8 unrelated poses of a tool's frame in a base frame.
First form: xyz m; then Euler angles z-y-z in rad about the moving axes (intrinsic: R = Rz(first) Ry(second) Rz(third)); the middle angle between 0 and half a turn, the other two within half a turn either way.
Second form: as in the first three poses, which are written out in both.
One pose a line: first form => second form
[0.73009 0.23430 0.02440 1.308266 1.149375 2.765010] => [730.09 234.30 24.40 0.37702 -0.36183 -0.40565 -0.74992]
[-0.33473 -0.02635 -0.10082 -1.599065 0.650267 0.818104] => [-334.73 -26.35 -100.82 0.87628 0.29871 0.11319 -0.36069]
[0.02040 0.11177 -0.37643 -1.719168 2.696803 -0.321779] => [20.40 111.77 -376.43 0.11535 0.62738 0.74683 -0.18800]
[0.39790 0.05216 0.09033 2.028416 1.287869 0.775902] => [397.90 52.16 90.33 0.13423 -0.35187 0.48642 0.78840]
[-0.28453 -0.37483 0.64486 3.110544 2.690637 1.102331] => [-284.53 -374.83 644.86 0.11411 0.82233 -0.52325 -0.19226]
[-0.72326 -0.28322 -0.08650 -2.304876 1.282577 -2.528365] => [-723.26 -283.22 -86.50 0.59981 0.06671 -0.59450 0.53137]
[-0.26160 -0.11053 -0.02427 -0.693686 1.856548 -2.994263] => [-261.60 -110.53 -24.27 0.16166 0.73084 -0.32682 0.57700]
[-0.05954 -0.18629 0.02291 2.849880 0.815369 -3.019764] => [-59.54 -186.29 22.91 0.91473 -0.08140 -0.38804 -0.07789]
